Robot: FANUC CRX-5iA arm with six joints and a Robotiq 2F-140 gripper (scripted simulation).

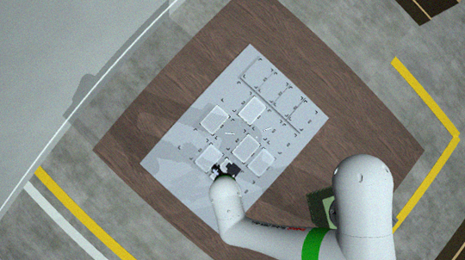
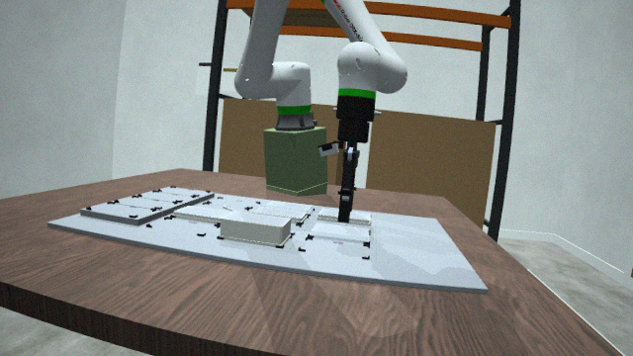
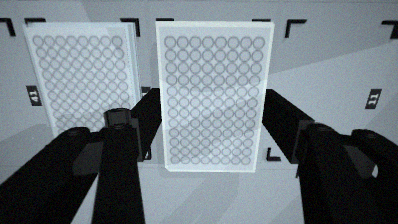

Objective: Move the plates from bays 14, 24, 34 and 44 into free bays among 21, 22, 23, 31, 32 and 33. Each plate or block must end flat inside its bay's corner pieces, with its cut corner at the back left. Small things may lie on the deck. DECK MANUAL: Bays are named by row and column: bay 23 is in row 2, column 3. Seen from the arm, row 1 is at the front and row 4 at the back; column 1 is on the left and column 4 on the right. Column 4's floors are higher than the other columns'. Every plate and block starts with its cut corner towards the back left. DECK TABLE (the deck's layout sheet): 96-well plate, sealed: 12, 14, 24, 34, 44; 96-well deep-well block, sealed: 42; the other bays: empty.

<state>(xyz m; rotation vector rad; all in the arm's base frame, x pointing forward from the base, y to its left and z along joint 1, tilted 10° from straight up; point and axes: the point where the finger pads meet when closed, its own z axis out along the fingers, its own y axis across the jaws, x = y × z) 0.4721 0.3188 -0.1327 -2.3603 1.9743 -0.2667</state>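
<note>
Right now my hand is 20 mm past the white scrap, 10 mm to the left of it and 40 mm above it. The rest, counted from my hand: sealed deep-well block: 240 mm ahead, 120 mm to the right, 20 mm below; then sealed plate: 80 mm behind, 180 mm to the right, 40 mm below; then round thing: 40 mm ahead, 240 mm to the right, 40 mm below.
</note>
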